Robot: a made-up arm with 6 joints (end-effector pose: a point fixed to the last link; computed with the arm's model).
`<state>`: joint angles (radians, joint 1 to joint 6).
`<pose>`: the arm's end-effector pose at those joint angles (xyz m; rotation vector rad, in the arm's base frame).
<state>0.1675 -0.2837 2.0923 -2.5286 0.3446 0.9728</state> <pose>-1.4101 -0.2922 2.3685 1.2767 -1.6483 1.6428</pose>
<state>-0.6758 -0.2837 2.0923 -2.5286 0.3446 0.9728</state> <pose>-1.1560 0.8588 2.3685 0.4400 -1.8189 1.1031</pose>
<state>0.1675 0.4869 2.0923 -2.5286 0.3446 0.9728</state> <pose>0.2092 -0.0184 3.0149 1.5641 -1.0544 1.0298</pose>
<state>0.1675 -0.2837 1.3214 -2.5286 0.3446 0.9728</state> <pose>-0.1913 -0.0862 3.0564 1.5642 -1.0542 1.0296</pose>
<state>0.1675 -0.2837 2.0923 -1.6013 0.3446 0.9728</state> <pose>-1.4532 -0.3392 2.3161 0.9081 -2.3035 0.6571</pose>
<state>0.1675 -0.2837 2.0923 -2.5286 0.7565 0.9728</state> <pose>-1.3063 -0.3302 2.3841 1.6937 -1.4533 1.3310</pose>
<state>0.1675 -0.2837 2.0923 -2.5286 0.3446 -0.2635</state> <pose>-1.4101 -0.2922 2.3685 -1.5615 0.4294 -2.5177</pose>
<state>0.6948 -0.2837 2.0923 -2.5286 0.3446 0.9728</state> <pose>-1.0715 -0.9621 2.3685 1.8216 -1.3794 1.9266</pose>
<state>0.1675 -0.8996 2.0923 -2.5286 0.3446 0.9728</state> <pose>-2.0861 -0.4066 1.1211 0.8575 -2.0913 2.1058</pose>
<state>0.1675 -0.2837 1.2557 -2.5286 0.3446 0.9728</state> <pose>-0.0700 -0.0656 3.0675 1.5783 -1.0027 0.9767</pose>
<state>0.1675 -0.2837 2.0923 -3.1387 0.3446 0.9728</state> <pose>-1.4074 -0.2383 2.3806 1.4034 -1.0104 2.1685</pose>
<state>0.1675 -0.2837 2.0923 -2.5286 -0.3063 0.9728</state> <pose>-1.5268 -0.2101 2.2678 0.4947 -1.8411 2.0276</pose>
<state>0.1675 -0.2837 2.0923 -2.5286 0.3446 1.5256</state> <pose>-1.4101 -0.2922 2.3685 0.9882 -1.9177 1.0659</pose>
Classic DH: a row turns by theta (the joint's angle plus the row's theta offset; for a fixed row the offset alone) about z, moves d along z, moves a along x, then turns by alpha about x. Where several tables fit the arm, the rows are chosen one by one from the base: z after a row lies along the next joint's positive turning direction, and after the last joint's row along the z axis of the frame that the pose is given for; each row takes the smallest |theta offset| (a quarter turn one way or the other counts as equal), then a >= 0, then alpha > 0; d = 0 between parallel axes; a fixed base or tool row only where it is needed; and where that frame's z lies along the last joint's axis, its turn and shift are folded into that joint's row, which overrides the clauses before.
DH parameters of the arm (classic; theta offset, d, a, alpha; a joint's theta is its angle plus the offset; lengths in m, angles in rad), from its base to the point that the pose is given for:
joint 1: 0 0.667 0.179 -1.5708
joint 2: -1.5708 0 0.544 3.1416
joint 3: 0 0 0.241 -1.5708
joint 4: 0 -1.617 0 1.5708
joint 5: 0 0 0 -1.5708
joint 6: 1.5708 -0.273 0 1.5708
tool (fixed): -1.5708 0 0 0

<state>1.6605 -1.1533 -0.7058 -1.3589 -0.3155 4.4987</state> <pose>-0.1969 1.2643 1.9008 -1.5938 -2.3946 -0.4410</pose>
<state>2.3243 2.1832 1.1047 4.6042 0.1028 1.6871</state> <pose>-1.1609 1.2782 -1.1975 -1.2447 0.4563 1.9610</pose>
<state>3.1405 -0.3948 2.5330 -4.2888 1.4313 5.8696</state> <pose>1.6748 -0.2483 1.3934 1.3557 -1.6348 -0.4356</pose>
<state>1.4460 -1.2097 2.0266 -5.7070 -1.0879 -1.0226</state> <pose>-0.1260 -2.0626 0.6562 2.4598 -1.1754 1.0835</pose>
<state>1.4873 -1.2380 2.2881 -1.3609 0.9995 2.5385</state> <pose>0.0685 -1.8748 -0.0850 2.3940 -0.5153 -0.7094</pose>
